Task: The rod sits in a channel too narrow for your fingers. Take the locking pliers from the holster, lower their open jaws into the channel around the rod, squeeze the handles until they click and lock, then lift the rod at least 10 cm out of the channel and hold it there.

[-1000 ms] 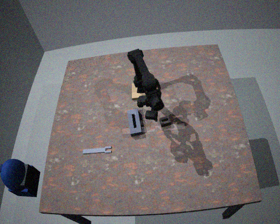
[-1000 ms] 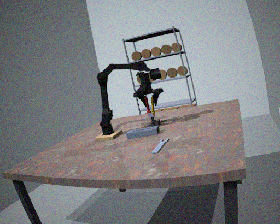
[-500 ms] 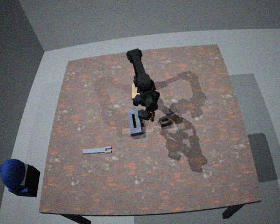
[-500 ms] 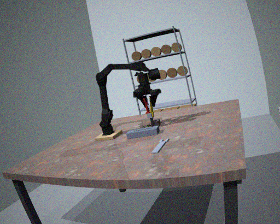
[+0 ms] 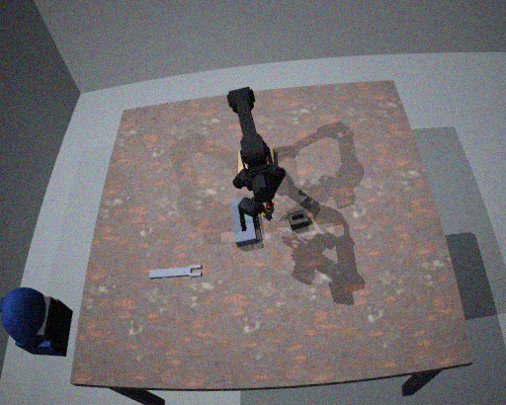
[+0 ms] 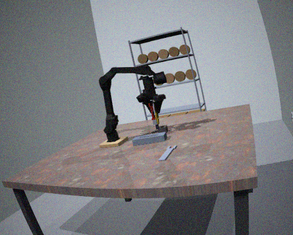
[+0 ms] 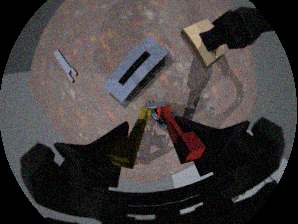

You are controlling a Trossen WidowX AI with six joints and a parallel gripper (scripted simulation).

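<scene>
Now: the grey channel block 12 cm below my gripper tip, 9 cm to the right of it and 2 cm behind it. The rest, counted from my gripper tip: flat grey forked bar (28 cm to the right, 19 cm ahead, 13 cm below); then small dark holster (13 cm below, 10 cm to the left, 3 cm behind).
</scene>
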